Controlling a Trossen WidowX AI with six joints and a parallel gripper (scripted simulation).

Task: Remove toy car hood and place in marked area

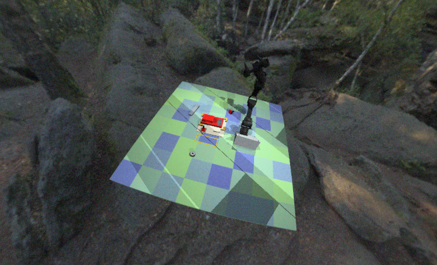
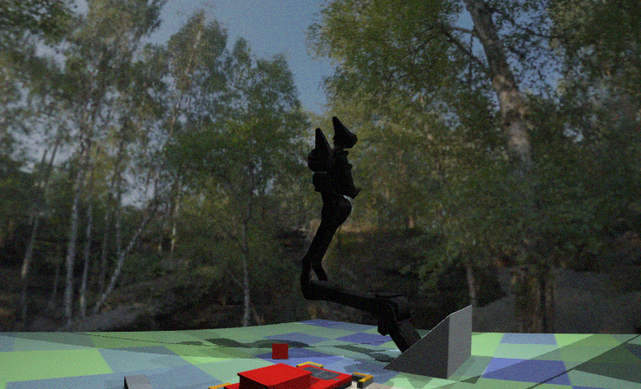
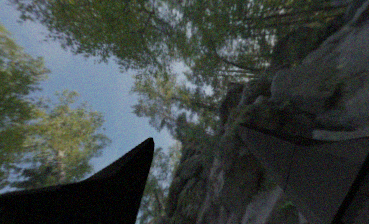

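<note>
Now: gripper tip 560 mm above the red hood, 210 mm short of it and 100 mm to the right of it. From my gripper tip the other things lie so: black wheel 590 mm below, 480 mm to the left, 220 mm ahead.
</note>
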